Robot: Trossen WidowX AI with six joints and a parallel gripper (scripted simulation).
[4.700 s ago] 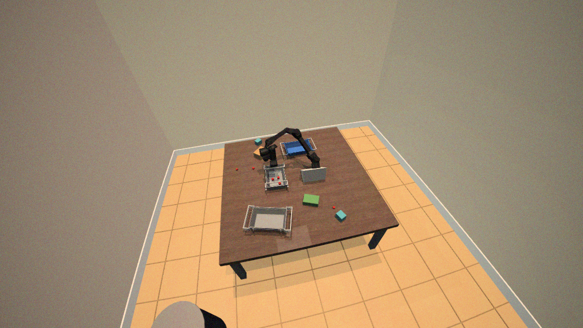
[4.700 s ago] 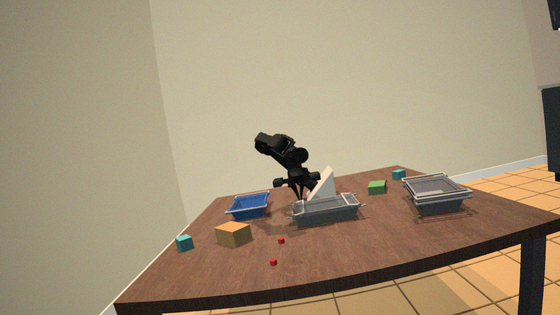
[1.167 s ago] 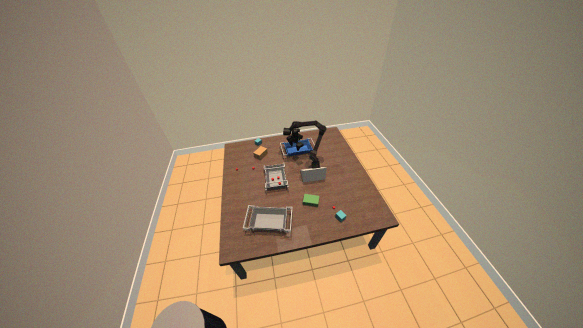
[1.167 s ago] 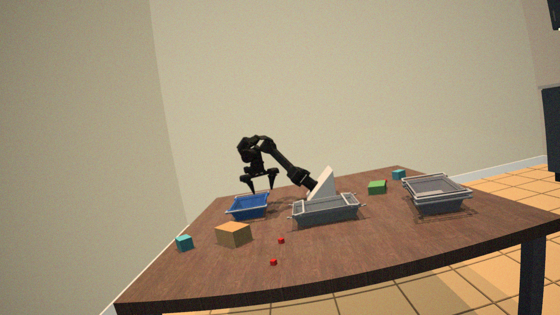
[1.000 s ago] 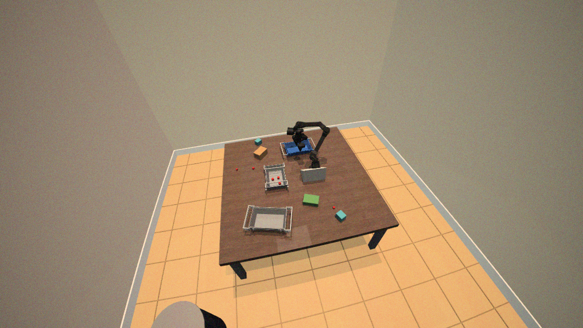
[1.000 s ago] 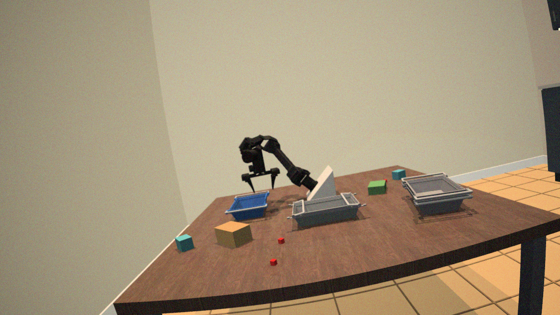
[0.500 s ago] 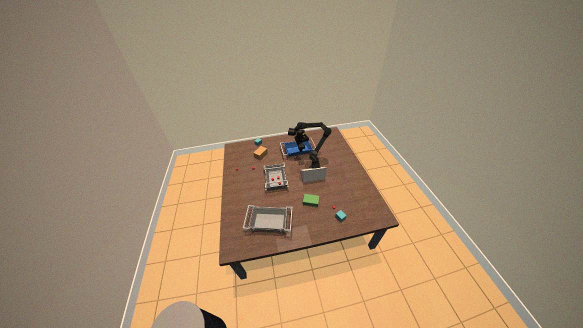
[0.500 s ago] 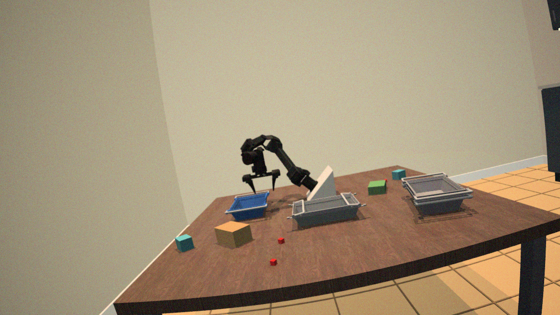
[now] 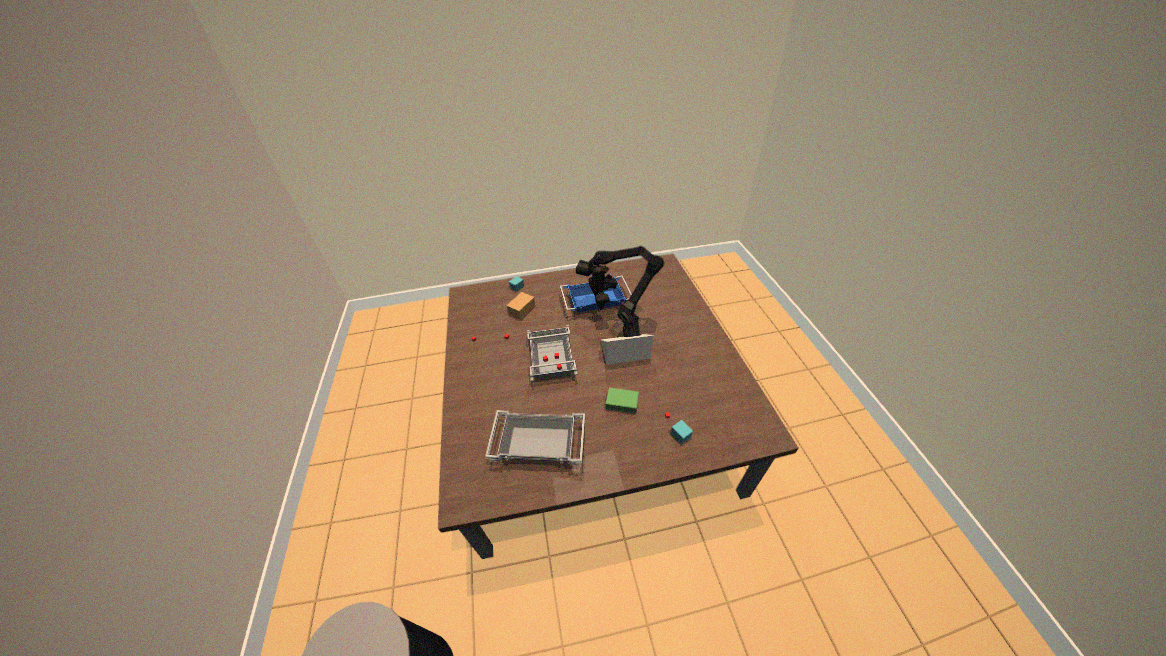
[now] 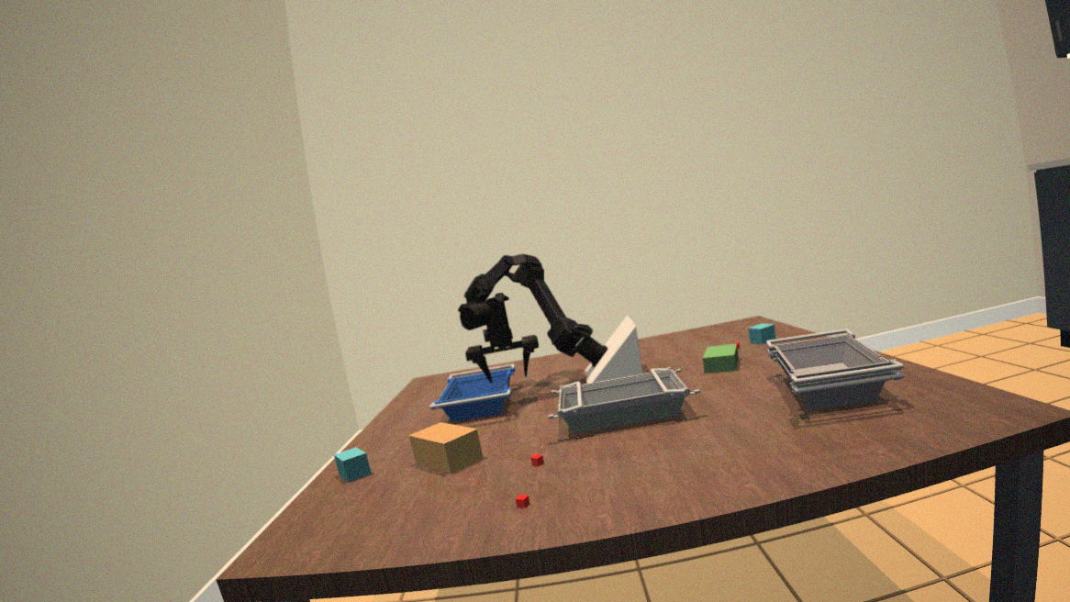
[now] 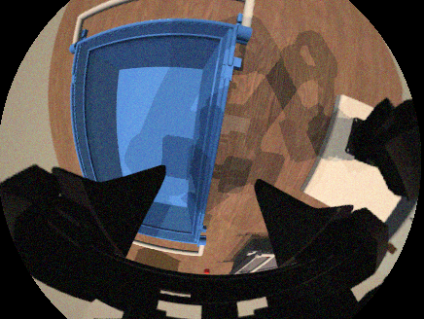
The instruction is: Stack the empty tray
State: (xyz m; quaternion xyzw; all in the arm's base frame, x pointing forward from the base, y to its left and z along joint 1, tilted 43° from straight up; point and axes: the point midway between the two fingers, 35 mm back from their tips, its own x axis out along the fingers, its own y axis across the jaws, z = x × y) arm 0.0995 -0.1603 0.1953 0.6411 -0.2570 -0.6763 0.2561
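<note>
Now: the blue tray 9 cm to the right of my gripper tip and 1 cm below it. Also, from my gripper tip: orange block: 38 cm ahead, 11 cm to the right, 3 cm below; then green block: 3 cm ahead, 55 cm to the left, 4 cm below.
</note>
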